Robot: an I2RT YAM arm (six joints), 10 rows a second.
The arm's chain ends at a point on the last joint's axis. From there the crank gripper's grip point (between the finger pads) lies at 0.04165 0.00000 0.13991 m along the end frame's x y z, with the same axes.
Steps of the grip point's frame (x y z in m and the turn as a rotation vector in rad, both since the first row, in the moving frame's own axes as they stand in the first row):
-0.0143, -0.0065, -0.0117, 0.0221, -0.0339, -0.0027
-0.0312, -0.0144, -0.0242, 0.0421, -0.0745, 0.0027
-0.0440, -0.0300, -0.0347, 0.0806, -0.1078, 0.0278
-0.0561, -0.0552, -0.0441, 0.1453, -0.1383, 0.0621
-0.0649, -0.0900, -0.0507, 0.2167, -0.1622, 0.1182
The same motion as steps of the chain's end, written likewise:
-0.0095, -0.0033, -0.0130, 0.0221, -0.0339, -0.0027
-0.0207, -0.0085, -0.0268, 0.0421, -0.0745, 0.0027
-0.0289, -0.0195, -0.0380, 0.0806, -0.1078, 0.0278
-0.0370, -0.0366, -0.0472, 0.1453, -0.1383, 0.0621
-0.0435, -0.0629, -0.0528, 0.2167, -0.1622, 0.1182

